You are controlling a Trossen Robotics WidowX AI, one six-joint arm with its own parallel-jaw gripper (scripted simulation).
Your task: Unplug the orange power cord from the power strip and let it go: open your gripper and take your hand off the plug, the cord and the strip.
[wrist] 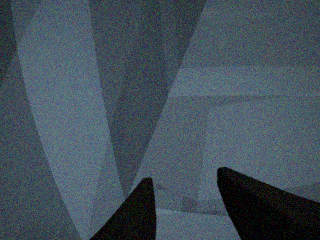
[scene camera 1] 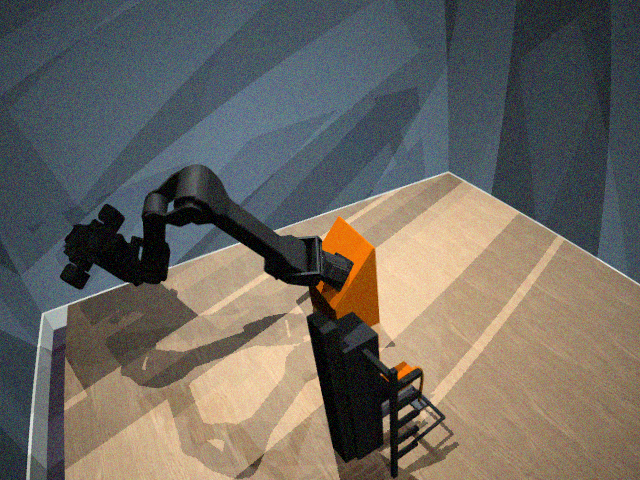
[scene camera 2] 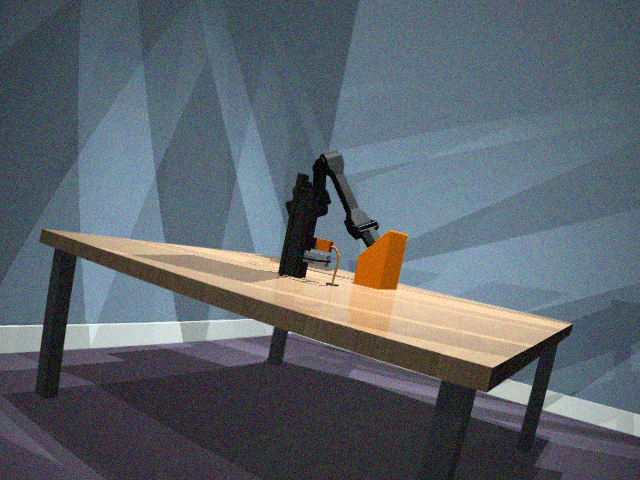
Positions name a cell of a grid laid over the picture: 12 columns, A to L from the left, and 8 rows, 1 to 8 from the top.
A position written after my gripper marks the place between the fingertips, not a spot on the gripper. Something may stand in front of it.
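Visible: my gripper (scene camera 1: B4), and again the gripper (wrist: G7).
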